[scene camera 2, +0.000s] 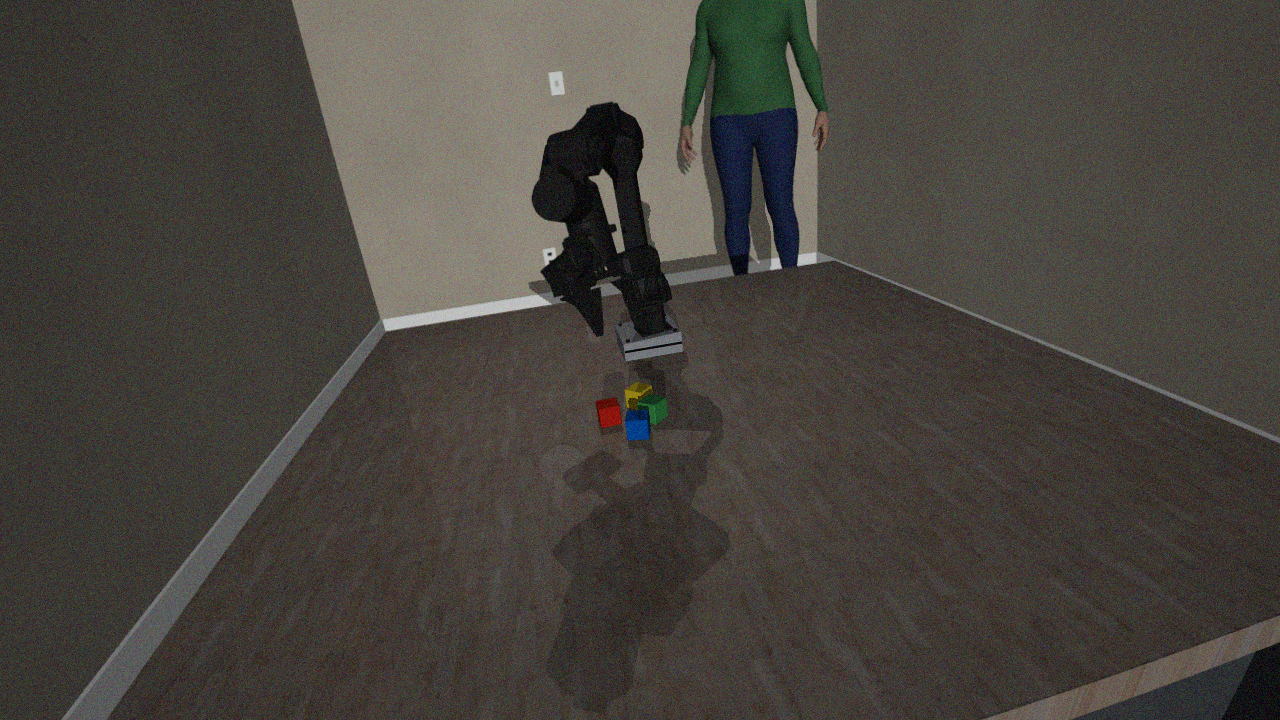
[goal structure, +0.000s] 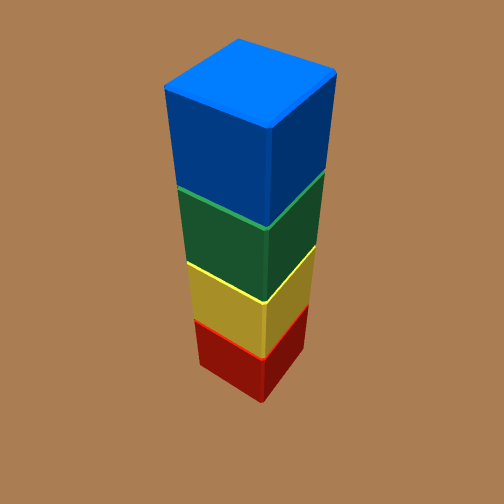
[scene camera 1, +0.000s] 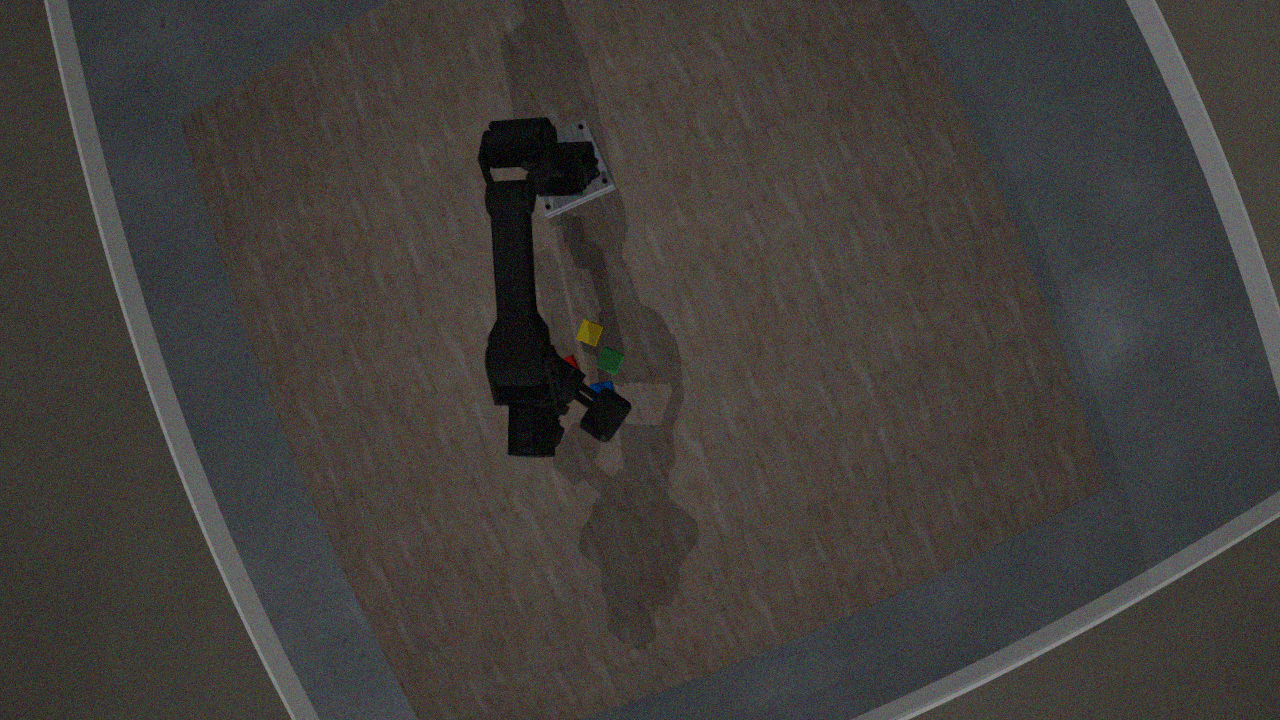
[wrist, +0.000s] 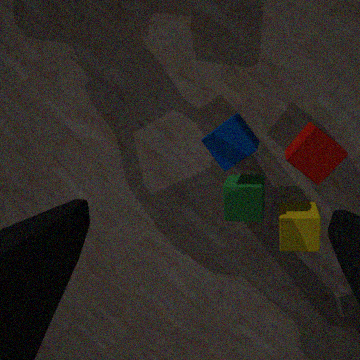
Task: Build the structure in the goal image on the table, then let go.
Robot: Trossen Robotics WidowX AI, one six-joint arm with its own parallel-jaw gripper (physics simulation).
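Note:
Four small cubes sit separately on the wooden table point(scene camera 1: 850, 313) point(scene camera 2: 895, 501). The blue cube point(scene camera 1: 603, 386) point(scene camera 2: 637, 426) point(wrist: 230, 142) is close to the green cube point(scene camera 1: 610, 360) point(scene camera 2: 656, 410) point(wrist: 244, 204). The yellow cube point(scene camera 1: 588, 333) point(scene camera 2: 638, 393) point(wrist: 300, 232) is on the green cube's other side. The red cube point(scene camera 1: 571, 361) point(scene camera 2: 608, 413) point(wrist: 317, 154) stands a little apart; the arm partly covers it and the blue cube in scene camera 1. My gripper point(wrist: 211, 216) is open and empty, above the table; the yellow cube shows near its right finger in the wrist view.
The grey base plate point(scene camera 1: 580, 198) point(scene camera 2: 653, 345) of the arm is bolted down behind the cubes. The black arm point(scene camera 1: 514, 268) point(scene camera 2: 628, 201) reaches out from it. A person in a green top point(scene camera 2: 751, 58) stands by the back wall. Dark arm shadows fall across the cubes and table.

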